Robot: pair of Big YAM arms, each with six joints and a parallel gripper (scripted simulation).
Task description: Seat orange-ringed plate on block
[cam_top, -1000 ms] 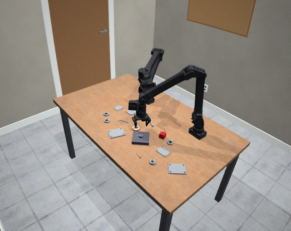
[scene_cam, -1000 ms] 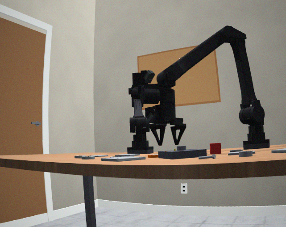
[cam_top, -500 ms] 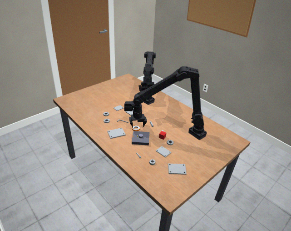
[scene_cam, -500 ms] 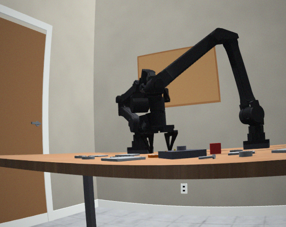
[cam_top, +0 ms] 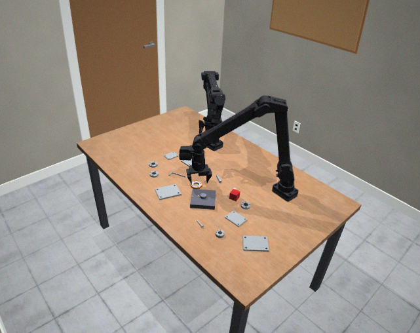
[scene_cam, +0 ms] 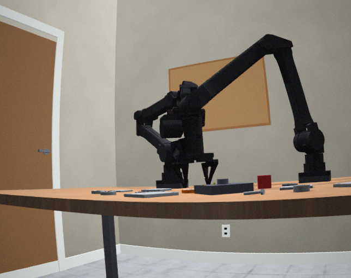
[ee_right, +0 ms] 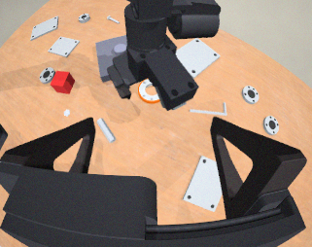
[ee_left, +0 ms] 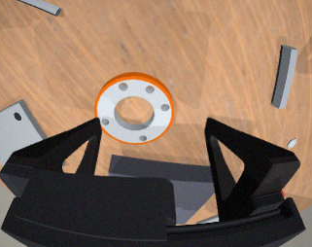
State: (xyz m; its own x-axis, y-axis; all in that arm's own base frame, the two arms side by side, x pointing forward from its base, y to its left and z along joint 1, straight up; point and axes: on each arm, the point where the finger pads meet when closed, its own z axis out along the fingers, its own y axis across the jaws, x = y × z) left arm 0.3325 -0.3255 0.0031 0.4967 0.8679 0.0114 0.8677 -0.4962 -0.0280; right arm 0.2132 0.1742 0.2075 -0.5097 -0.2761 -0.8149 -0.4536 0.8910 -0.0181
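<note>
Now: left hand 80 mm short of the dark grey block and 90 mm to the right of it. The rest, counted from my left hand: red cube: 80 mm behind, 190 mm to the left, 10 mm below; bolt: 180 mm ahead, 240 mm to the left, 20 mm below.
</note>
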